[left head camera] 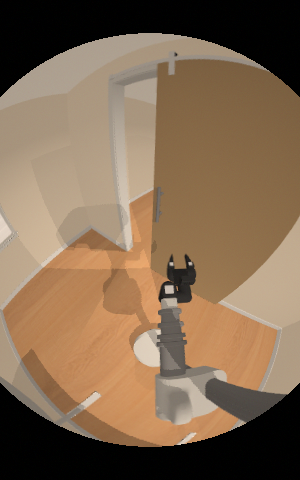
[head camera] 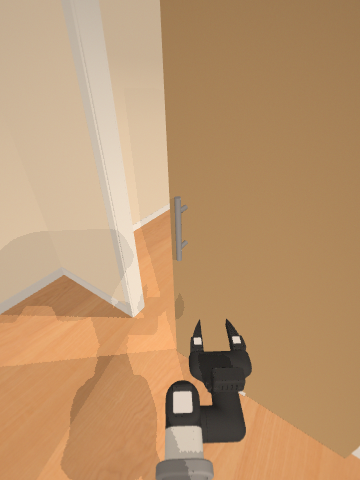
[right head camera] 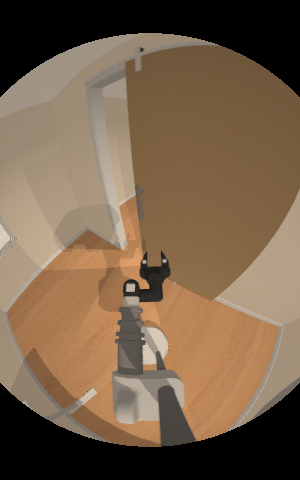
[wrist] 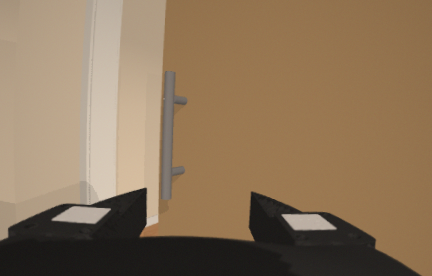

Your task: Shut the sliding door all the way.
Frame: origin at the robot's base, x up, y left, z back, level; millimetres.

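Where they show: gripper, fingertip midpoint: (left head camera: 178,254) (head camera: 212,321) (right head camera: 153,251) (wrist: 198,208); robot's base, link origin: (left head camera: 153,346) (right head camera: 147,344).
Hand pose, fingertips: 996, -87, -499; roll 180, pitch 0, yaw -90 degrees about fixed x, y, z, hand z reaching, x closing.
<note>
Things, the pixels of their top centre, and the offset from my fingertips, as dx, dy, dz. "spot": a spot on its surface instead.
- grey vertical bar handle, surface spot: (wrist: 168,135) (head camera: 179,232) (right head camera: 139,203) (left head camera: 158,206) spot: +28, +82, -428
- wall corner with a white baseboard, surface spot: (head camera: 95,292) spot: -994, +848, -1108
- bracket, surface spot: (right head camera: 138,60) (left head camera: 172,64) spot: +1077, +35, -468
The brown sliding door (head camera: 270,200) (left head camera: 215,165) (right head camera: 200,165) (wrist: 300,110) stands partly open, with a gap between its left edge and the white door frame (head camera: 107,150) (left head camera: 119,150) (right head camera: 101,150) (wrist: 104,100). A grey vertical bar handle (head camera: 178,230) (left head camera: 158,205) (right head camera: 140,202) (wrist: 168,135) is on the door near its left edge. My gripper (head camera: 213,322) (left head camera: 180,257) (right head camera: 154,255) (wrist: 198,208) is open and empty, in front of the door. In the head view it is below and right of the handle, apart from it. In the wrist view the handle shows above the fingers, left of their middle.
Beyond the gap, wood floor and a pale wall show. A wall corner with a white baseboard (head camera: 95,292) is left of the frame. A bracket (left head camera: 171,64) (right head camera: 138,60) holds the door's top at the rail. The robot's round white base (left head camera: 147,348) (right head camera: 156,345) is below the arm.
</note>
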